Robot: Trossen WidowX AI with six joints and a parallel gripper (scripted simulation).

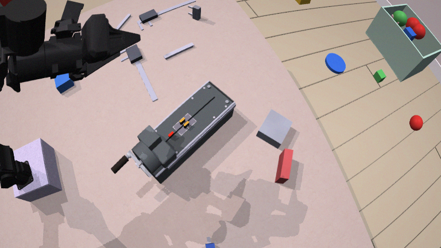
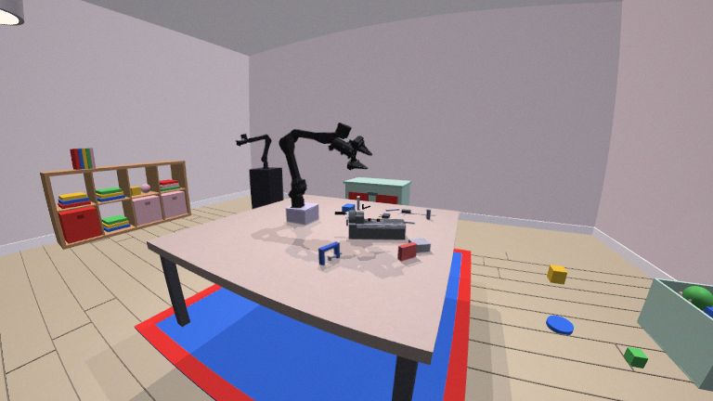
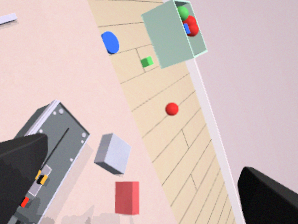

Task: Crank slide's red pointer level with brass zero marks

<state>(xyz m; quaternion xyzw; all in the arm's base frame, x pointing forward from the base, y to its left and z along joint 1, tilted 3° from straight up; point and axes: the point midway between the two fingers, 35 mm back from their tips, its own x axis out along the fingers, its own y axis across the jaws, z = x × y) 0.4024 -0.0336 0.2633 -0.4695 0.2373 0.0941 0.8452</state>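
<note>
Right now my gripper tip is 24 cm above the dark brown crank handle, 12 cm past it and 8 cm to the left of it. From my gripper tip the other things lie so: red pointer (26 cm below, 7 cm to the right, 2 cm ahead); then red block (32 cm below, 27 cm to the right, 22 cm ahead); then grey block (33 cm below, 26 cm ahead, 17 cm to the right).
</note>
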